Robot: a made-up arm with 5 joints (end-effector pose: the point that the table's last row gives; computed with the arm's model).
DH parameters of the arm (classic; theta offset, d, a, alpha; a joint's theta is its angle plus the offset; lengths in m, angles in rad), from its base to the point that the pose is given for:
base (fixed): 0.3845 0 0.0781 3.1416
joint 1: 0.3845 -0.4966 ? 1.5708
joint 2: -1.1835 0 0.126 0
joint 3: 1.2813 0 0.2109 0
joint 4: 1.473 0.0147 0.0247 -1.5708
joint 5: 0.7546 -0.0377 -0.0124 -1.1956
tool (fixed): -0.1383 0.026 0 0
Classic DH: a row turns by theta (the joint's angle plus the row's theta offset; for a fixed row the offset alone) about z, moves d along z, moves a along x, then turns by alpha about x.
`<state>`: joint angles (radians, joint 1 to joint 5).
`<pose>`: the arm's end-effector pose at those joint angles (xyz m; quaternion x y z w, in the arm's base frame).
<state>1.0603 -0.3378 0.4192 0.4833 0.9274</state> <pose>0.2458 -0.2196 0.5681 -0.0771 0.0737 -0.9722 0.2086</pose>
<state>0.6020 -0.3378 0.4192 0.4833 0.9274</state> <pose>0.3380 -0.1172 0.5681 -0.0918 0.0543 -0.8994 0.4240</pose>
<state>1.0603 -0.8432 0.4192 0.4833 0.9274</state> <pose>0.2145 -0.1636 0.6736 -0.0014 -0.1661 -0.9668 0.1942</pose>
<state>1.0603 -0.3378 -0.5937 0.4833 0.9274</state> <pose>0.2154 -0.1653 0.7890 0.0747 -0.3964 -0.8996 0.1673</pose>
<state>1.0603 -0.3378 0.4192 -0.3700 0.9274</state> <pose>0.2482 -0.2238 0.5909 0.0511 -0.3261 -0.9272 0.1770</pose>
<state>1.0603 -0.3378 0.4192 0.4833 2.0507</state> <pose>0.2493 -0.2014 0.5458 -0.5137 -0.0914 -0.7493 0.4078</pose>
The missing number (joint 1, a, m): 0.0654
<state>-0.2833 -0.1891 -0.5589 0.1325 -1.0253</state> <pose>0.3563 0.0995 0.7484 0.6710 0.5070 -0.2761 0.4652</pose>
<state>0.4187 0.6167 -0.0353 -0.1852 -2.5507</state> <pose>0.3882 -0.1025 0.3738 -0.7363 -0.5527 0.0832 0.3814</pose>
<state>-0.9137 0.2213 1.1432 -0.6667 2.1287</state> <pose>0.1388 0.1830 0.3488 -0.2575 -0.4742 -0.0153 0.8418</pose>
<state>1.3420 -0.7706 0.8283 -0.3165 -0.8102</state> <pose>0.1209 -0.2237 0.5748 -0.7522 0.0782 0.6542 0.0127</pose>
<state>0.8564 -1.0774 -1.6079 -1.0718 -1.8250</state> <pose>-0.0909 0.2057 0.7211 -0.0156 -0.2464 0.3861 0.8888</pose>
